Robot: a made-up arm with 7 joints. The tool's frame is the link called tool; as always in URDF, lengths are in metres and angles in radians. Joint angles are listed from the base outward. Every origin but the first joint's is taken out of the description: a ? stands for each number. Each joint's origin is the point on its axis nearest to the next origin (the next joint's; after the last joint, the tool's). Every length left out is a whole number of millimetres.
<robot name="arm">
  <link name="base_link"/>
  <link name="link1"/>
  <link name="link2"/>
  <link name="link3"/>
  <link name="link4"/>
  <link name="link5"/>
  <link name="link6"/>
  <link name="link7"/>
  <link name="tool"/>
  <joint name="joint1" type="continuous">
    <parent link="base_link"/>
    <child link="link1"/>
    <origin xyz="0 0 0.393"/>
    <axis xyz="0 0 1"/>
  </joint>
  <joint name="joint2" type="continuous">
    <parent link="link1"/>
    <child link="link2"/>
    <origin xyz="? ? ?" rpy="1.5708 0 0"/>
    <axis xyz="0 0 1"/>
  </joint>
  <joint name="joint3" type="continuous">
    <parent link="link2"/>
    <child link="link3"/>
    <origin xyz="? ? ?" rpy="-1.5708 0 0"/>
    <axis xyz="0 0 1"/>
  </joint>
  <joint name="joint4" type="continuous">
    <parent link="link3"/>
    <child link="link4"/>
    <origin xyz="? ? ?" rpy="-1.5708 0 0"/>
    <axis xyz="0 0 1"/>
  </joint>
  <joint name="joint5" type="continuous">
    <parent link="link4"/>
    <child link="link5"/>
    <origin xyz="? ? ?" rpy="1.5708 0 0"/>
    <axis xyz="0 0 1"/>
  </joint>
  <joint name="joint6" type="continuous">
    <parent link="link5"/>
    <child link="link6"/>
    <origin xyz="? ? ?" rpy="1.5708 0 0"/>
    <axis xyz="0 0 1"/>
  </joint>
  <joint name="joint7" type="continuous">
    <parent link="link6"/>
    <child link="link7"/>
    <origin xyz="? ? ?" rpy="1.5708 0 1.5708"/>
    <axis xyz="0 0 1"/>
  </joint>
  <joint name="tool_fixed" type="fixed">
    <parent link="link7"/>
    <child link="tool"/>
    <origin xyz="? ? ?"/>
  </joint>
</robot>
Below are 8 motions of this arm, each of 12 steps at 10 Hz.
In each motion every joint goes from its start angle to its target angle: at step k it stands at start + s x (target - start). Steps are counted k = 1, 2, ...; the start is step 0. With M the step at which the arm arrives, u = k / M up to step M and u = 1 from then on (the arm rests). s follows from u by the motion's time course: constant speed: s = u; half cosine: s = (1 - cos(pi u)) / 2; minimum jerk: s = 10 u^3 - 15 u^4 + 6 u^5.
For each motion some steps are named. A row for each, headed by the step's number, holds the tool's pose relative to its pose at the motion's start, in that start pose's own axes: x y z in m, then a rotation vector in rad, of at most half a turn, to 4 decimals.
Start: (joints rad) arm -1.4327 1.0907 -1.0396 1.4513 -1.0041 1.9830 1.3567
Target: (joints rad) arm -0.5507 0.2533 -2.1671 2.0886 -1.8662 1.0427 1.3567
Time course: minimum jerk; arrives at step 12
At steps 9, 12:
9: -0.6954 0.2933 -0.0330 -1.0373 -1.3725 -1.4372
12: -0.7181 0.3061 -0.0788 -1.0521 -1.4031 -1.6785

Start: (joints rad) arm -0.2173 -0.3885 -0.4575 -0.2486 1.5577 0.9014 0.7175
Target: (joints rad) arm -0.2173 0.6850 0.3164 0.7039 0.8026 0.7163 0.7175
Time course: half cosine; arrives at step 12
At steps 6, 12:
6: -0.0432 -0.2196 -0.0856 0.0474 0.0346 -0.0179
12: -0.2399 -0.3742 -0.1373 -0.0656 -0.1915 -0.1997

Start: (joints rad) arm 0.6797 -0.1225 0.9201 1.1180 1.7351 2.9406 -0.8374
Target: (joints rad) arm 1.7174 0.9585 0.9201 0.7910 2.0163 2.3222 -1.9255
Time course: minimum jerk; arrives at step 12
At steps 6, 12:
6: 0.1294 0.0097 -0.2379 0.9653 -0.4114 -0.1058
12: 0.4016 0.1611 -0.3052 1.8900 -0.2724 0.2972

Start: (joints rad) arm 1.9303 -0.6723 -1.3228 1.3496 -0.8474 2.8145 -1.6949
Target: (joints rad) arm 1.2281 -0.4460 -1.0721 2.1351 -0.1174 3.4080 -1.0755
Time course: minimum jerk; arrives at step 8
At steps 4, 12:
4: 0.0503 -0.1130 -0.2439 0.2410 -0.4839 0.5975
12: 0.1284 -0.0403 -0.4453 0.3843 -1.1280 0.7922

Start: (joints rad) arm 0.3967 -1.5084 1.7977 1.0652 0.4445 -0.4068 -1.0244
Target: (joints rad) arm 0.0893 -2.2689 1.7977 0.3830 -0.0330 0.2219 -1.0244
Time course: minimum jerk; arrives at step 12
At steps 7, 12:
7: -0.3412 -0.2522 -0.3413 -0.9838 0.6840 0.0331
12: -0.6170 -0.4053 -0.3292 -1.4541 1.0626 0.2199

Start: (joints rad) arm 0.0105 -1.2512 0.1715 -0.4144 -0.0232 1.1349 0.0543
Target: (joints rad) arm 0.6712 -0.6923 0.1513 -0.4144 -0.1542 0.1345 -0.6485
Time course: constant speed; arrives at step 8
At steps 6, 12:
6: 0.1869 -0.2621 -0.0608 0.5331 -0.2789 -0.5299
12: 0.2433 -0.3026 -0.1147 0.7336 -0.3043 -0.7112

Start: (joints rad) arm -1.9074 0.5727 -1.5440 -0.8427 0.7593 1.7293 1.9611
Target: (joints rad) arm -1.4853 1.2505 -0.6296 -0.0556 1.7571 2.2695 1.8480
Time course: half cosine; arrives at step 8
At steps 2, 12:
2: 0.1094 -0.0554 -0.0538 0.2267 0.2072 0.1355
12: 0.3120 -0.0433 -0.4825 1.8973 1.1486 0.9101

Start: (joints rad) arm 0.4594 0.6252 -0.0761 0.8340 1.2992 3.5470 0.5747
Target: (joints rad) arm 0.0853 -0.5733 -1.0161 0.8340 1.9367 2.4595 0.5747
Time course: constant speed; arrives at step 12
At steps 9, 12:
9: 0.1686 0.3113 0.1896 0.2158 -0.5983 -0.8107
12: 0.2190 0.3420 0.3040 0.2477 -0.7208 -1.0868

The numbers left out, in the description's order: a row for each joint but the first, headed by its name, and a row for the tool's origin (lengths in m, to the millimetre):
joint2: 0 -0.049 0
joint3: 0 0.341 0
joint4: 0.021 0.059 0
joint5: -0.021 -0.331 0
joint6: 0 -0.113 0
joint7: 0.019 0.141 0
tool: 0 0 0

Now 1 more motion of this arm.
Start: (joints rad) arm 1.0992 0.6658 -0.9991 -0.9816 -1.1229 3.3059 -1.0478
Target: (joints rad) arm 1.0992 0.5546 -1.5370 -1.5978 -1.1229 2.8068 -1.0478
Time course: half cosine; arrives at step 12
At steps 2, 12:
2: 0.0007 0.0040 0.0167 -0.0031 0.0211 -0.0168
12: 0.0625 0.1263 0.2085 -0.2040 0.1439 -0.2686

